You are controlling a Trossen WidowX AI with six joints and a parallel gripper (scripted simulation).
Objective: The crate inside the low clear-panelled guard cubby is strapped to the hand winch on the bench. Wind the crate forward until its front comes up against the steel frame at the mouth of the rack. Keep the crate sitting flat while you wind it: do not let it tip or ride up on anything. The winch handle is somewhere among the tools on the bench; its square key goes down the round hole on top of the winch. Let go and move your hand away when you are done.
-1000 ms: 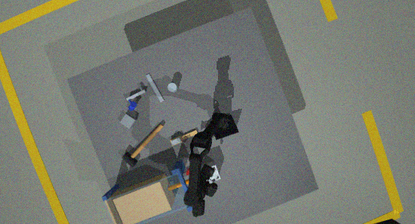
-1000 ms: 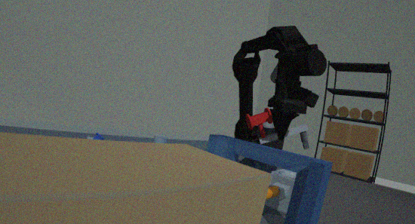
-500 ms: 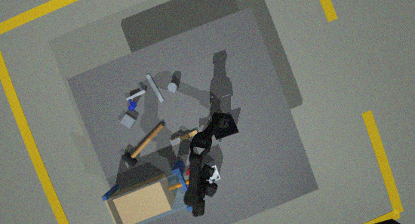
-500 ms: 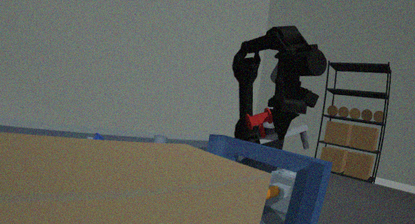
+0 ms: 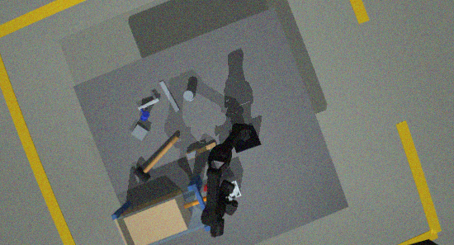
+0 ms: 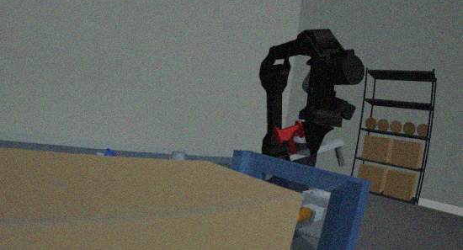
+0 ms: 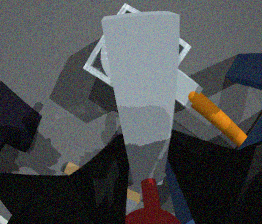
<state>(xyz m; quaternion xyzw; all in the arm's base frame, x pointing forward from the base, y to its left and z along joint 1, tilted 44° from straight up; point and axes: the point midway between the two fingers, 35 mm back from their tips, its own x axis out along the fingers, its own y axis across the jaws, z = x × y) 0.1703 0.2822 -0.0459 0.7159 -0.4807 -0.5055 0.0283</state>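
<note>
My gripper tip is 2 cm below the winch handle and 1 cm short of it. Also, from my gripper tip: blue steel frame (12 cm ahead, 6 cm to the left, 6 cm below); red knob (4 cm ahead, 3 cm to the right, 3 cm above); winch (14 cm below, 6 cm behind, 3 cm to the left).
</note>
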